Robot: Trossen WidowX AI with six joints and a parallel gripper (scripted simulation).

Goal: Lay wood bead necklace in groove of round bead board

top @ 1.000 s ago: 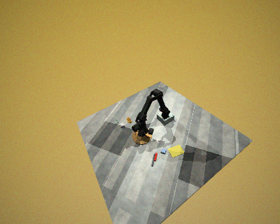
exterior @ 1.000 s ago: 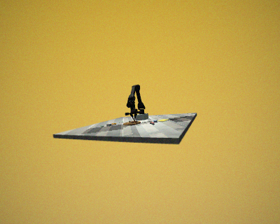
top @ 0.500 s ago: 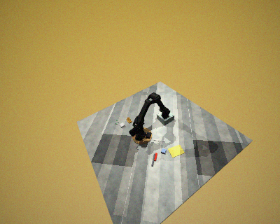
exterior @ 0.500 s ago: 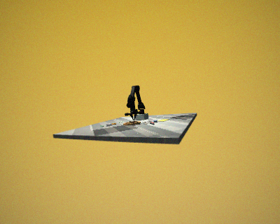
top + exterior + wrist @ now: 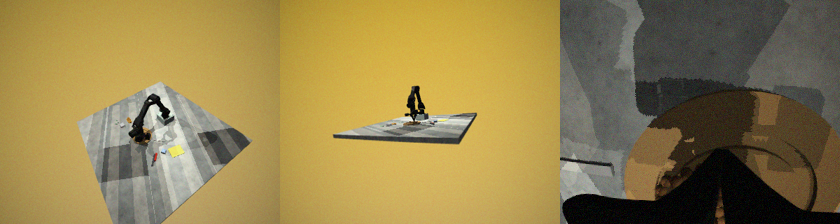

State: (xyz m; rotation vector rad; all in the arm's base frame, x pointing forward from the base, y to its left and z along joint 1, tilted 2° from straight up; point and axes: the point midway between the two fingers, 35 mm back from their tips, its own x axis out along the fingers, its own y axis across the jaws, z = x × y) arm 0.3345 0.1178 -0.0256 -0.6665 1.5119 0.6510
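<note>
Now: the round bead board 3 cm behind my gripper tip, 6 cm to the right of it and 2 cm below it. Also, from my gripper tip: thin grey stick: 15 cm behind, 7 cm to the left, 3 cm below; red-handled tool: 3 cm behind, 21 cm to the left, 2 cm below; small blue block: 13 cm behind, 19 cm to the left, 2 cm below.
</note>
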